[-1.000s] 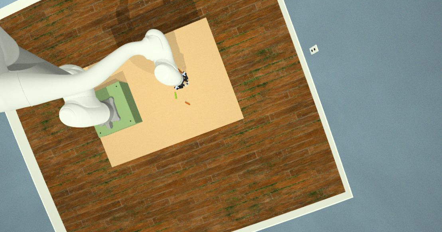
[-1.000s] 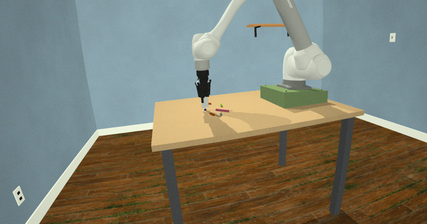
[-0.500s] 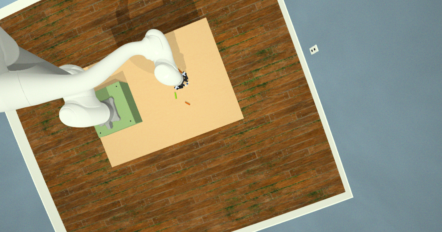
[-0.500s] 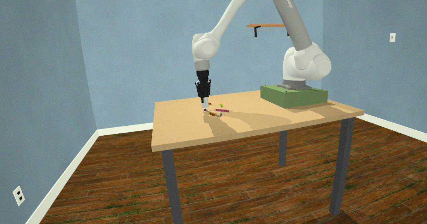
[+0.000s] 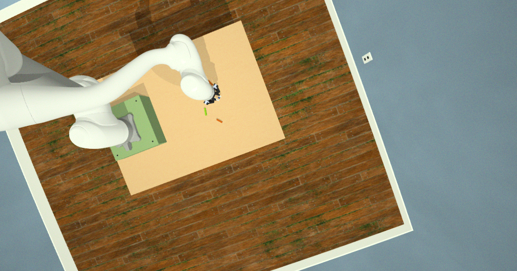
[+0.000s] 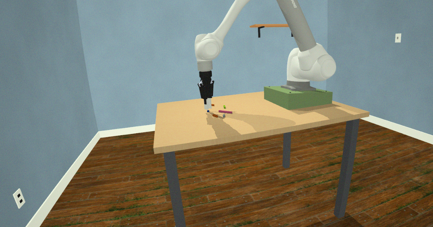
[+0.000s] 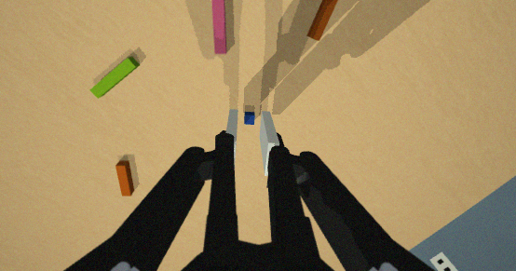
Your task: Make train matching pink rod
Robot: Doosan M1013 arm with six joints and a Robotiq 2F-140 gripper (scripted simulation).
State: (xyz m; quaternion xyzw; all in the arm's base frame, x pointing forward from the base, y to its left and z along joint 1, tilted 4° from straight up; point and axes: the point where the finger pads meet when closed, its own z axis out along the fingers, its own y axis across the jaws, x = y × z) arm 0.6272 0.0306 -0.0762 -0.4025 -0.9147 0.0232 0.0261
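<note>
My hand is 5 cm above the blue rod. The rest, counted from my hand: lime rod 12 cm behind, 6 cm to the right, 5 cm below; then grey rod 13 cm to the left, 7 cm behind, 5 cm below; then pink rod 10 cm behind, 6 cm to the left, 5 cm below.
</note>
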